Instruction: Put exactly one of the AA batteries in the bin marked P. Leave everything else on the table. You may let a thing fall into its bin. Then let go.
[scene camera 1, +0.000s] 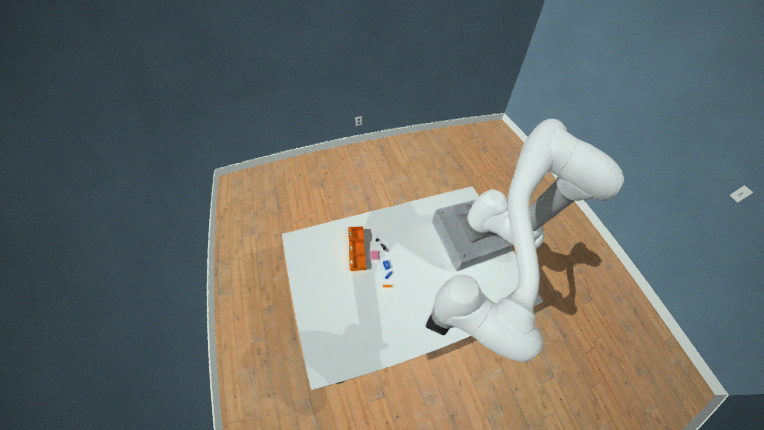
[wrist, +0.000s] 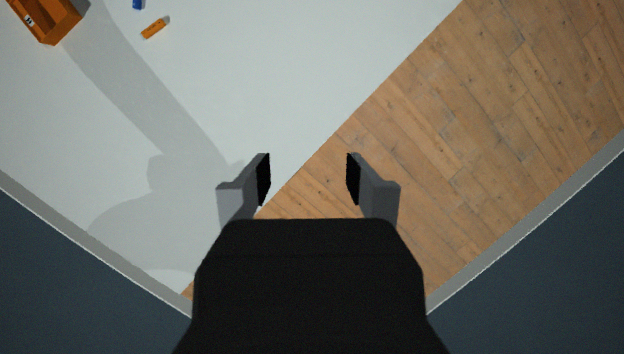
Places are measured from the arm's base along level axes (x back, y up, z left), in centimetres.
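Pixels of known places: gripper, fingertip midpoint: (wrist: 308, 168); arm's base, origin of the base link: (scene camera 1: 477, 225).
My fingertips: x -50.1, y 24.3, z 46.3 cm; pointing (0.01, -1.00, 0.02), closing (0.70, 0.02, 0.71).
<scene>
Ahead of a thing's pixels: the offset from my fingertips to its top centre. Level surfaces: height alone.
An orange bin block {dx -16.6, dy -31.5, dz -57.4 cm} (scene camera 1: 364, 260) (wrist: 68, 27) with several compartments stands on the left of the white table; its small labels cannot be read, so I cannot tell which bin is P. Small dark pieces {dx -2.0, dy -34.7, dz -54.2 cm} (scene camera 1: 383, 247) lie right of it in the scene view, too small to identify. A small orange bar {dx -7.5, dy -34.7, dz -32.2 cm} (scene camera 1: 387, 286) (wrist: 153, 28) with faint print lies apart from the bins; I cannot tell whether it is a battery. My gripper (wrist: 308, 168) is open and empty, high above the table's edge, far from these things. Its fingers are hidden in the scene view.
A pink block {dx -8.2, dy -35.1, dz -51.4 cm} (scene camera 1: 374, 255) lies close beside the bins. A blue piece {dx -3.9, dy -34.3, dz -43.8 cm} (scene camera 1: 386, 264) and another blue piece {dx -4.5, dy -34.7, dz -37.9 cm} (scene camera 1: 388, 275) lie between it and the orange bar. The grey robot base (scene camera 1: 465, 258) stands on the right of the white table {dy -36.1 cm} (scene camera 1: 331, 304) (wrist: 300, 75).
</scene>
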